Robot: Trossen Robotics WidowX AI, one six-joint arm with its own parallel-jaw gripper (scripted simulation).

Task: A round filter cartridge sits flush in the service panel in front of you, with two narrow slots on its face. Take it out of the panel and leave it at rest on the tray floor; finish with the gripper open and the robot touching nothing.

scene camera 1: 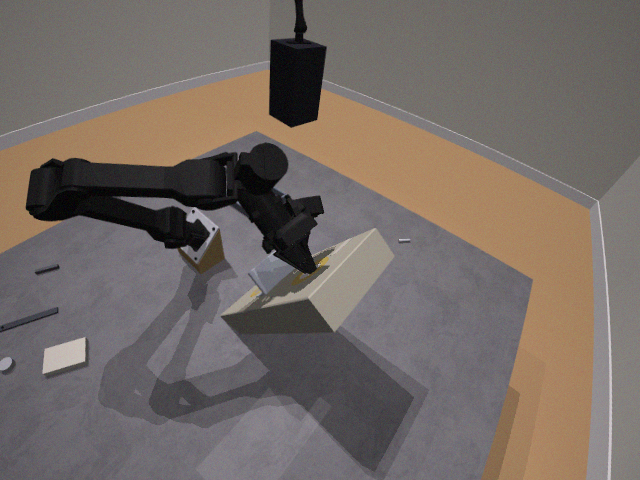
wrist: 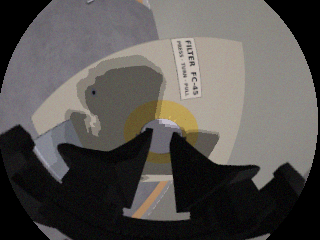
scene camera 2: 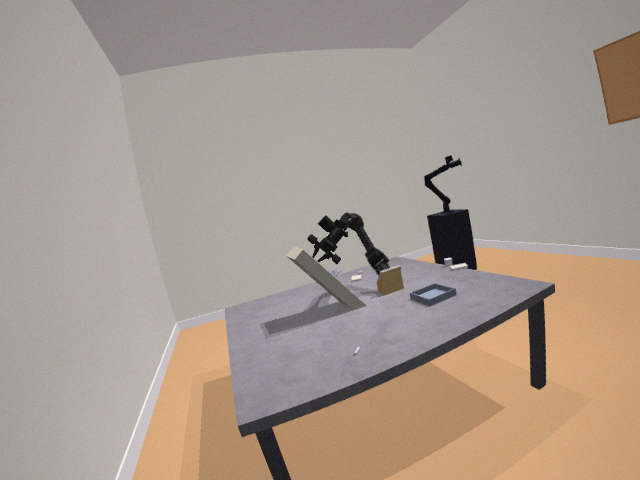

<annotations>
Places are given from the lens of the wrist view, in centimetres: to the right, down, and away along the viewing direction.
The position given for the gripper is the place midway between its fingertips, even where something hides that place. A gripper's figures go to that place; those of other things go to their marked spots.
gripper point(wrist: 161, 132): 0, 1, 10
round filter cartridge point(wrist: 162, 129): 0, 1, 8
cream service panel point(wrist: 197, 82): 3, -3, 6
</annotations>
